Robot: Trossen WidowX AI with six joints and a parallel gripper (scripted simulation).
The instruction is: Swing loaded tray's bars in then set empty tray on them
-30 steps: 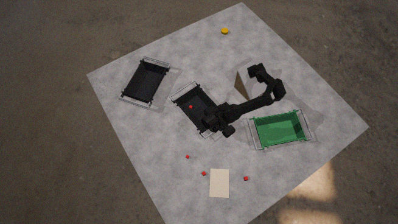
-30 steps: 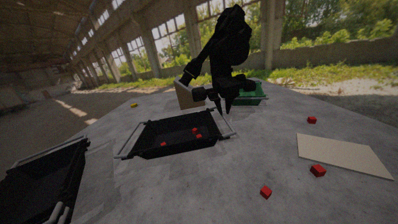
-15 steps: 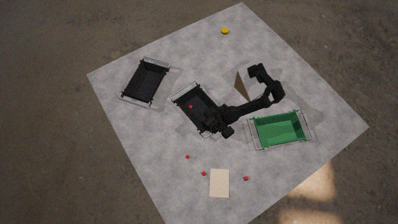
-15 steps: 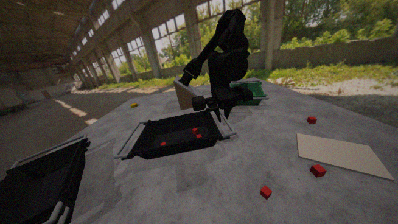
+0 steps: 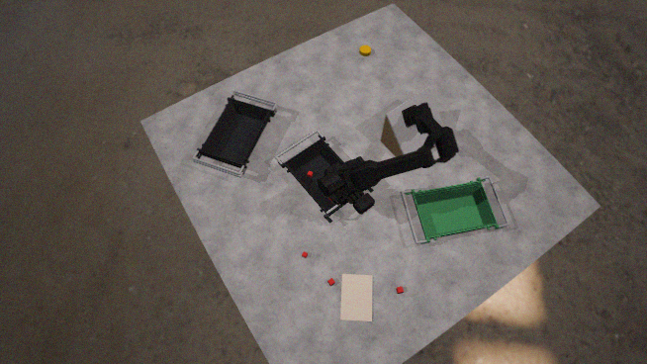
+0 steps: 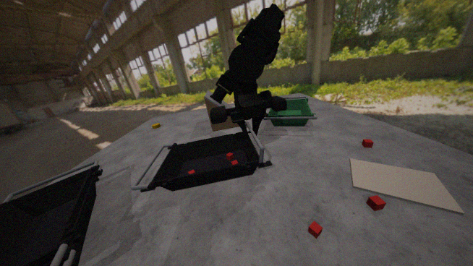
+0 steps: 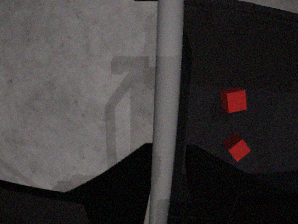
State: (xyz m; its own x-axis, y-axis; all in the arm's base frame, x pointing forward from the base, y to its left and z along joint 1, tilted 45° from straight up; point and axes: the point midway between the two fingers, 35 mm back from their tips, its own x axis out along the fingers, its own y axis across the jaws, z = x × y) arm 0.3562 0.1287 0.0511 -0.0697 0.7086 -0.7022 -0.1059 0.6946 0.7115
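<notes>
Right now the green tray is 290 mm behind my gripper tip, 220 mm to the left of it and 30 mm below it. Round my gripper tip: yellow disc (580 mm to the right, 490 mm behind, 70 mm below); then beige card (280 mm to the left, 150 mm ahead, 70 mm below).
</notes>
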